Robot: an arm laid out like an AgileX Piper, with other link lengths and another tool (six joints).
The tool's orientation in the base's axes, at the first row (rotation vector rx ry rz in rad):
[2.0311, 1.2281, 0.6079]
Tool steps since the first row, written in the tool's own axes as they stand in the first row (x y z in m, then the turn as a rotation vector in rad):
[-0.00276, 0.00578, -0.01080, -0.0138, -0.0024, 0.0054]
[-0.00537, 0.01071, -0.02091, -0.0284, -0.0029, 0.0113]
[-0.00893, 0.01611, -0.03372, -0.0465, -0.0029, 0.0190]
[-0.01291, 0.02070, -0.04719, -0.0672, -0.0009, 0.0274]
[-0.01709, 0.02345, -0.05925, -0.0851, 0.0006, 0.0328]
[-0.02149, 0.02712, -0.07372, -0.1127, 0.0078, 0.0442]
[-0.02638, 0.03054, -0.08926, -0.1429, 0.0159, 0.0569]
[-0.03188, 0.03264, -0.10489, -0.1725, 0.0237, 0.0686]
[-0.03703, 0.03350, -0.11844, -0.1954, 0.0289, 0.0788]
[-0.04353, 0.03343, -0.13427, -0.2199, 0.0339, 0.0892]
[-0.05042, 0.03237, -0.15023, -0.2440, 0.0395, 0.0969]
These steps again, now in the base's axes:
[-0.00528, -0.00102, 0.01135, -0.0039, -0.0132, -0.0060]
[-0.01051, -0.00184, 0.02161, -0.0066, -0.0279, -0.0109]
[-0.01774, -0.00283, 0.03397, -0.0094, -0.0465, -0.0168]
[-0.02607, -0.00372, 0.04613, -0.0118, -0.0682, -0.0218]
[-0.03460, -0.00463, 0.05598, -0.0152, -0.0864, -0.0250]
[-0.04434, -0.00530, 0.06810, -0.0156, -0.1169, -0.0284]
[-0.05517, -0.00599, 0.08072, -0.0157, -0.1505, -0.0321]
[-0.06710, -0.00677, 0.09239, -0.0164, -0.1831, -0.0353]
[-0.07816, -0.00747, 0.10177, -0.0166, -0.2084, -0.0392]
[-0.09193, -0.00837, 0.11189, -0.0176, -0.2351, -0.0434]
[-0.10653, -0.00927, 0.12135, -0.0198, -0.2608, -0.0454]

